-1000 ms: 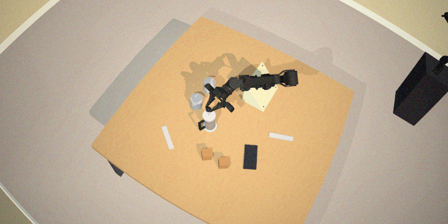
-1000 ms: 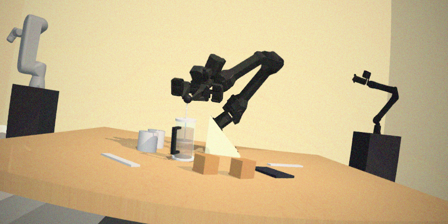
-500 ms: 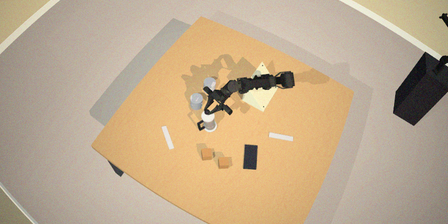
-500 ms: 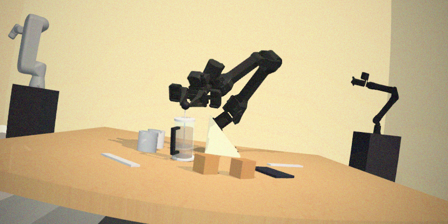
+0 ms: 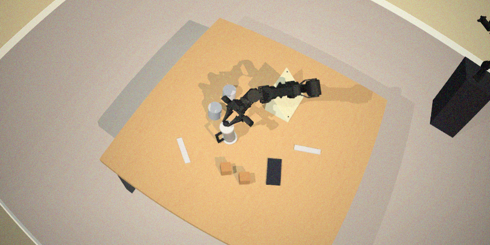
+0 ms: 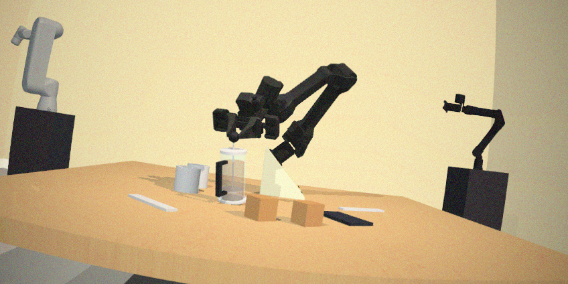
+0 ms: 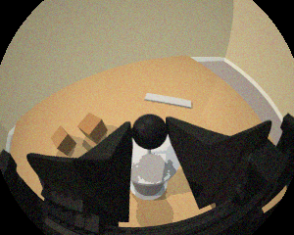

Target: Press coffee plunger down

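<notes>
Now: gripper tip 90 mm above the glass coffee press and 10 mm past it. From my gripper tip the other things lie so: black slab (300 mm to the left, 170 mm below, 20 mm ahead).
</notes>
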